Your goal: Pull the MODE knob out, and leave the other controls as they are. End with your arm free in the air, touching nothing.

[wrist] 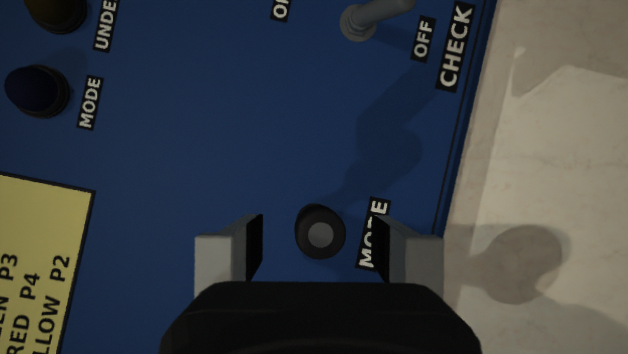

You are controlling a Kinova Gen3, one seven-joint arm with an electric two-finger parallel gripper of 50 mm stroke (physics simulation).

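Places are measured from the arm's base along level axes (x ahead, y right, z down), in centimetres.
Where they show: gripper, fingertip midpoint: [316, 238].
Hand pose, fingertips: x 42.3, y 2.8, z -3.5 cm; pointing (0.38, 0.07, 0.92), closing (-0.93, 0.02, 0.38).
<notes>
Each offset is from my fingertips to the centre of the thing. "*": to the spot under its first point. Level surfaces: height alone.
The MODE knob {dx +0.1, dy +0.1, dz +0.8 cm} [320, 233] is a round black knob with a grey centre on the blue panel [210, 130]. Its white-on-black MODE label {dx -1.1, dy -0.1, dz +6.5 cm} [378, 210] is to its right, partly hidden by the right finger. My gripper [316, 238] is open and empty. Its fingertips show to the left and right of the knob, apart from it in the view, with the knob near the middle of the gap and slightly toward the top. How high the fingertips are over the knob is hard to tell.
The CHECK toggle switch {dx -2.0, dy +11.9, dz +3.0 cm} [372, 19] leans toward OFF at the top. A dark blue MODE lamp {* dx +14.4, dy +7.0, dz -3.6 cm} [36, 90] and a dark yellowish lamp {* dx +13.7, dy +11.2, dz -3.3 cm} [57, 11] are at the upper left. A yellow status card {* dx +15.9, dy +0.2, dz -1.7 cm} [42, 220] is at the left. The pale table {dz +14.3 cm} [575, 125] lies beyond the panel's right edge.
</notes>
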